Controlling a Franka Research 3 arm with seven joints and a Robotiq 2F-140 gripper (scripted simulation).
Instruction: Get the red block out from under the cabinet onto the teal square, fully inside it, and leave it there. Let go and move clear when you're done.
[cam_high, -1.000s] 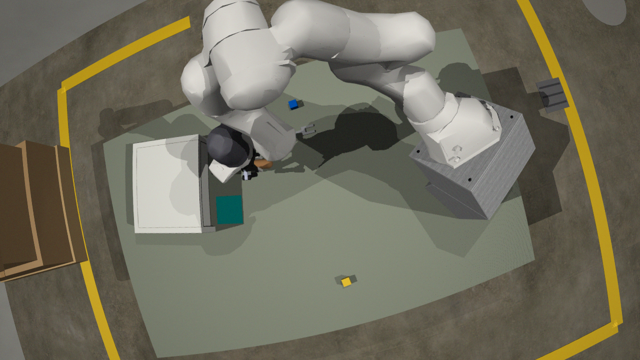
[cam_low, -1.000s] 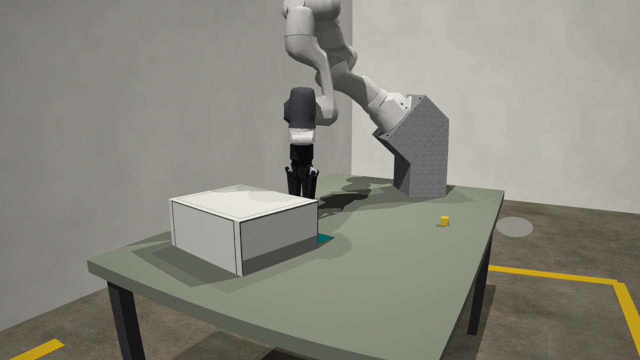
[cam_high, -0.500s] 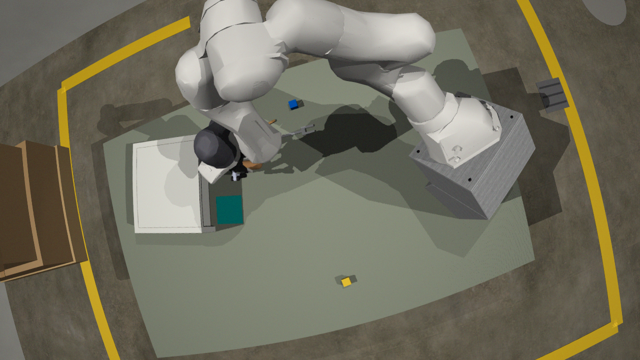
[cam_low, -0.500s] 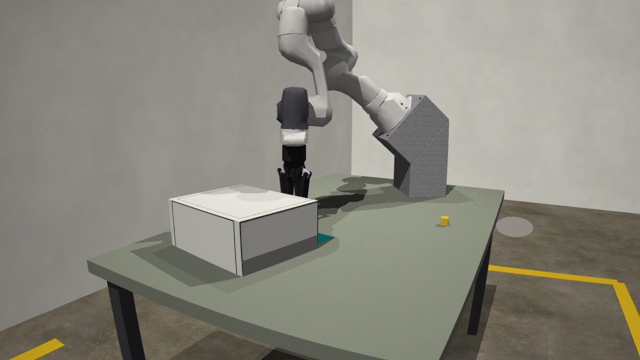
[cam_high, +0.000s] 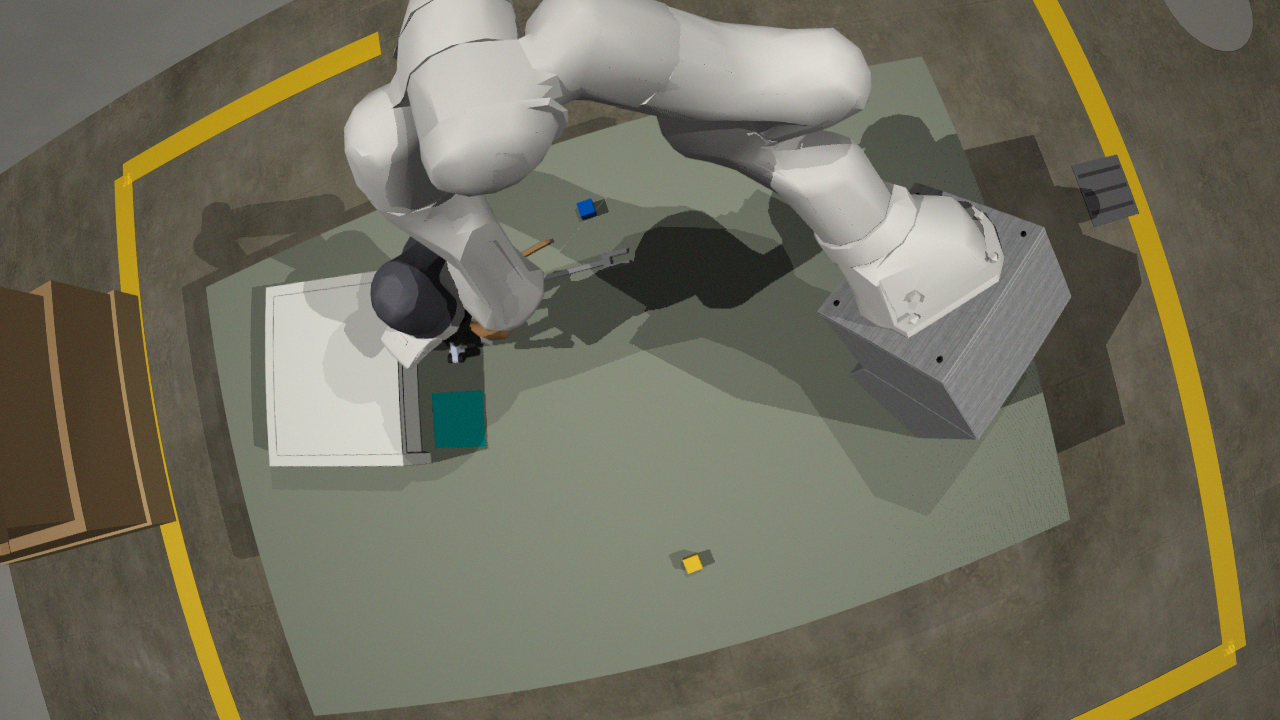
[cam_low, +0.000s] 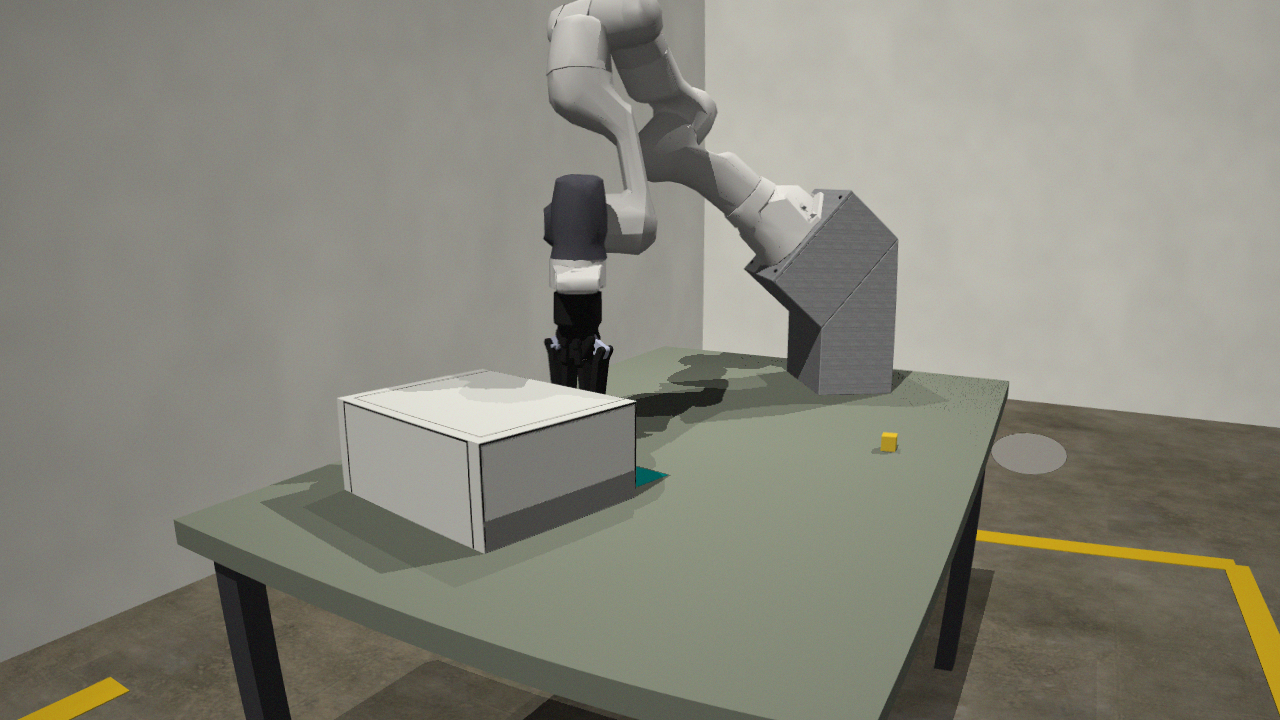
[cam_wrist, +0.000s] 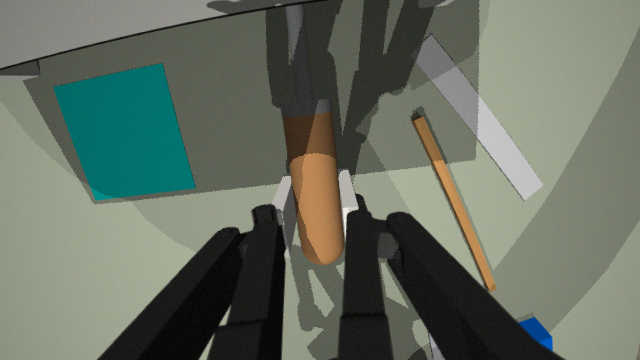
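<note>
The teal square is 120 mm to the left of my hand, 100 mm ahead of it and 40 mm below it. Round my hand: grey hook tool 140 mm ahead, 20 mm below, 10 mm to the right; grey strip 130 mm to the right, 40 mm below, 10 mm behind; wooden stick 90 mm to the right, 70 mm behind, 30 mm below.
</note>
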